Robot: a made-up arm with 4 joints. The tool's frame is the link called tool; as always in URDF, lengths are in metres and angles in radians. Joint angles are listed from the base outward.
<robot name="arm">
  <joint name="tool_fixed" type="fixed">
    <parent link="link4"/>
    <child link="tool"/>
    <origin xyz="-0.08 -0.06 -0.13"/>
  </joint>
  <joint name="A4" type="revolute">
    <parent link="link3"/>
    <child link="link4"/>
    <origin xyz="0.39 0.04 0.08"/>
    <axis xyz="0 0 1"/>
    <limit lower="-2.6" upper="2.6"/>
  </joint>
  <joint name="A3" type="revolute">
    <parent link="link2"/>
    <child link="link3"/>
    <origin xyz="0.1 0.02 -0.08"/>
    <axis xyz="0 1 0"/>
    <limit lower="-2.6" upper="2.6"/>
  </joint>
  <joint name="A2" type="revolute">
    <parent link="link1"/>
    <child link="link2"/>
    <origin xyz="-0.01 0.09 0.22"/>
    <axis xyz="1 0 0"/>
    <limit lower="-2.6" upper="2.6"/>
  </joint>
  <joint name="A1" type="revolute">
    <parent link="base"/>
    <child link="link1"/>
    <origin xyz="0 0 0.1"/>
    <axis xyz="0 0 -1"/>
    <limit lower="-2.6" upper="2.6"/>
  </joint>
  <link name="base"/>
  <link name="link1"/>
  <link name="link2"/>
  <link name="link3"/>
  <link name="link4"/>
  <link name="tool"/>
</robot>
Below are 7 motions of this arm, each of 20 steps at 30 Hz.
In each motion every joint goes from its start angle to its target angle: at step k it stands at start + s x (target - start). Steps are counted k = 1, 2, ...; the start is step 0. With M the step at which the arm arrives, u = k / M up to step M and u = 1 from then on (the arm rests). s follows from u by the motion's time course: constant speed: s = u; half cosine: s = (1 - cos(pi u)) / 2; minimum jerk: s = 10 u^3 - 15 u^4 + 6 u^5.
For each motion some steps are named. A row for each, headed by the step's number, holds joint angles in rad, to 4 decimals.
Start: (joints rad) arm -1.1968 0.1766 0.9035 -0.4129
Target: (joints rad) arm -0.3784 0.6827 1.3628 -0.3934
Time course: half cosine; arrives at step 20
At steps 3, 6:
3: -1.1522 0.2042 0.9285 -0.4118
6: -1.0281 0.2809 0.9982 -0.4089

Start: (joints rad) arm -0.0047 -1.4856 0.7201 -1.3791
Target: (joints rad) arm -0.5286 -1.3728 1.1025 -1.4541
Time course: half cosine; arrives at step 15
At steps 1, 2, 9, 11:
1: -0.0104 -1.4844 0.7243 -1.3799
2: -0.0273 -1.4807 0.7366 -1.3823
9: -0.3476 -1.4118 0.9704 -1.4282
11: -0.4419 -1.3915 1.0392 -1.4417

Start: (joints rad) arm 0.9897 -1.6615 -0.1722 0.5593
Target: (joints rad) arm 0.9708 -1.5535 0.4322 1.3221
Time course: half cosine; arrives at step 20
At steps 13, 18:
13: 0.9760 -1.5830 0.2672 1.1139
18: 0.9713 -1.5561 0.4174 1.3034

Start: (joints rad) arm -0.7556 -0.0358 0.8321 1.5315
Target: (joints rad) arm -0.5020 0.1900 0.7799 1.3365
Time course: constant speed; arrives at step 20
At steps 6, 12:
6: -0.6795 0.0319 0.8164 1.4730
12: -0.6034 0.0997 0.8008 1.4145

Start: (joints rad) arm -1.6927 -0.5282 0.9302 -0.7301
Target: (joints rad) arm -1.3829 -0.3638 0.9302 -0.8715
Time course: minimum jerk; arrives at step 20
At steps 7, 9, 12, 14, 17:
7: -1.6198 -0.4895 0.9302 -0.7634
9: -1.5667 -0.4613 0.9302 -0.7876
12: -1.4812 -0.4160 0.9302 -0.8266
14: -1.4334 -0.3906 0.9302 -0.8484
17: -1.3911 -0.3682 0.9302 -0.8677

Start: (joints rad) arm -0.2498 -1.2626 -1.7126 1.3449
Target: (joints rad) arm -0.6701 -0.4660 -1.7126 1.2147
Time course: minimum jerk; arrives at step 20
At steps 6, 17, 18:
6: -0.3183 -1.1327 -1.7126 1.3237
17: -0.6589 -0.4872 -1.7126 1.2182
18: -0.6665 -0.4728 -1.7126 1.2158

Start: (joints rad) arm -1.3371 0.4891 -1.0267 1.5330
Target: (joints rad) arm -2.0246 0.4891 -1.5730 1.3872
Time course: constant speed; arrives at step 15
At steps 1, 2, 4, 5, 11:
1: -1.3829 0.4891 -1.0631 1.5233
2: -1.4288 0.4891 -1.0995 1.5136
4: -1.5204 0.4891 -1.1724 1.4941
5: -1.5663 0.4891 -1.2088 1.4844
11: -1.8413 0.4891 -1.4273 1.4261

